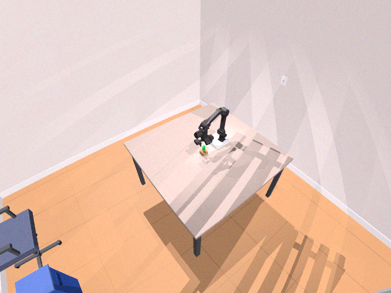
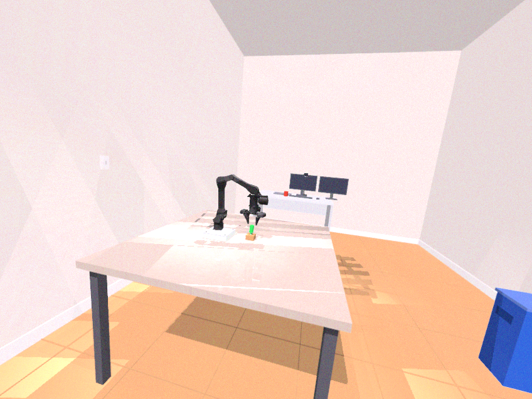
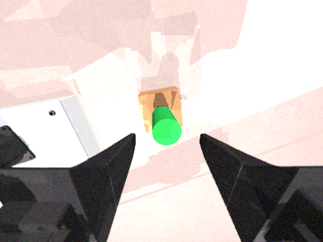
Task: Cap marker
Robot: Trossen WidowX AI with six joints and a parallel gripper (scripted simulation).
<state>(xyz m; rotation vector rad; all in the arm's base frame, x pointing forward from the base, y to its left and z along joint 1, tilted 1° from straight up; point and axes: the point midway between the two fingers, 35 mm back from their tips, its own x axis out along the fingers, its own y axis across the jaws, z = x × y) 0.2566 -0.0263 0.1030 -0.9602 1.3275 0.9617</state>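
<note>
Now: the green cap 30 mm below my gripper tip. Also, from my gripper tip: holder block (90 mm below).
</note>
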